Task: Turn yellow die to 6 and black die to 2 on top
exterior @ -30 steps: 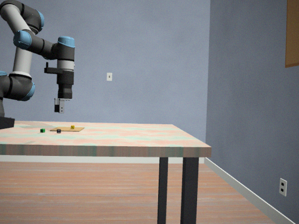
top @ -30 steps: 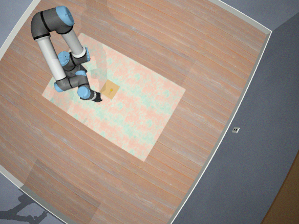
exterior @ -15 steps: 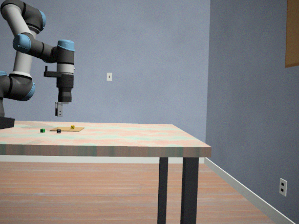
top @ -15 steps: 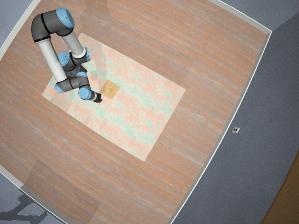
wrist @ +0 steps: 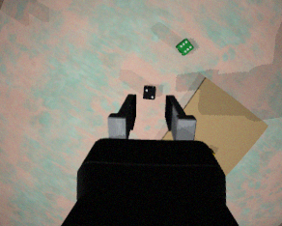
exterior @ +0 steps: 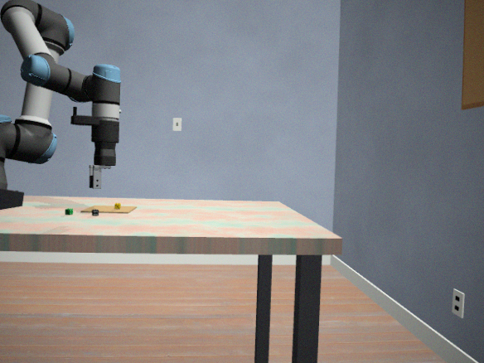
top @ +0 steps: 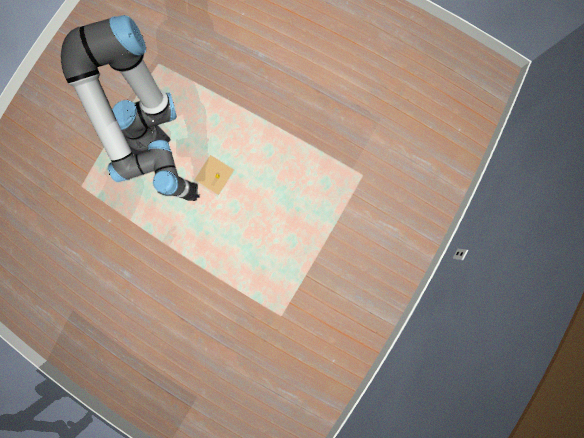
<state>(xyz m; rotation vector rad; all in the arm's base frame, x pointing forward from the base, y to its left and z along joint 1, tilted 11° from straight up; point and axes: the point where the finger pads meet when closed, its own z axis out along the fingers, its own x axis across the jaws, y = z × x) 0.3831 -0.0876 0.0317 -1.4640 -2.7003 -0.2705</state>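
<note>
Right now my hand is 9 cm above the black die. Round my hand: yellow die (13 cm to the left, 8 cm below, 3 cm ahead); then tan mat (13 cm to the left, 9 cm below, 1 cm ahead); then green die (9 cm below, 7 cm behind).
</note>
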